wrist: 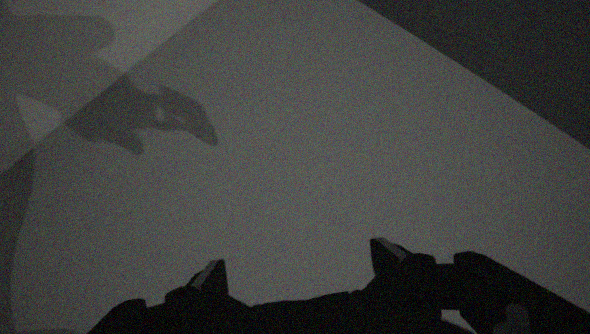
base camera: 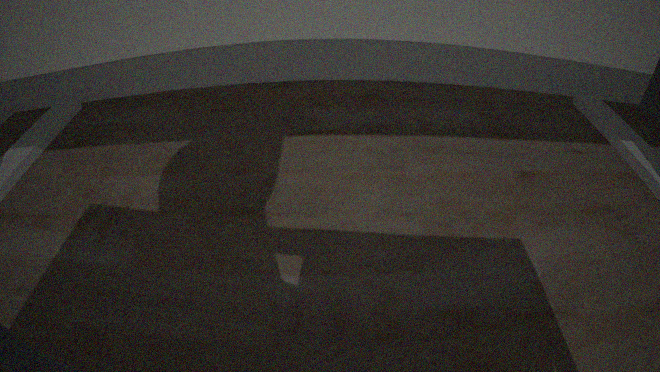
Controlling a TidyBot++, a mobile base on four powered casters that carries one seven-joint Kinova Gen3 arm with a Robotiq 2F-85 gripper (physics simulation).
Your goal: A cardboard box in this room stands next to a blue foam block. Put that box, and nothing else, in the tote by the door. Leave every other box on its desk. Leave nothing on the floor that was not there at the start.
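Places are measured from the arm's base along level axes (x ahead, y left, z up), in millimetres.
Pixels of known places: gripper, fingertip midpoint: (wrist: pixel 299 265).
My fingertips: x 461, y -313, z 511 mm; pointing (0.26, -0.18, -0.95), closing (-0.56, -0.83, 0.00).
Note:
Behind a point stands the place of what it marks.
My gripper (wrist: pixel 299 265) @(x 461, y -313, z 511 mm) is open and empty; its two black fingers stand wide apart at the bottom of the wrist view. Beyond them is a plain grey surface (wrist: pixel 320 165) @(x 533, y -420, z 323 mm), with a shadow shaped like the arm and gripper at the upper left. The cardboard box, the blue foam block and the tote do not show in the base camera view or the wrist view. The gripper does not show in the base camera view. Both views are dark and grainy.
In the base camera view, a wood floor (base camera: pixel 400 185) @(x 501, y -44, z -397 mm) with large shadows runs to a grey band (base camera: pixel 330 60) @(x 815, y 83, z -352 mm) below a pale upright surface (base camera: pixel 330 17) @(x 829, y 84, z -260 mm). Grey bars slant at left (base camera: pixel 47 130) @(x 578, y 655, z -372 mm) and right (base camera: pixel 612 125) @(x 715, y -525, z -372 mm). A dark thing (base camera: pixel 652 110) @(x 867, y -771, z -385 mm) shows at the right edge.

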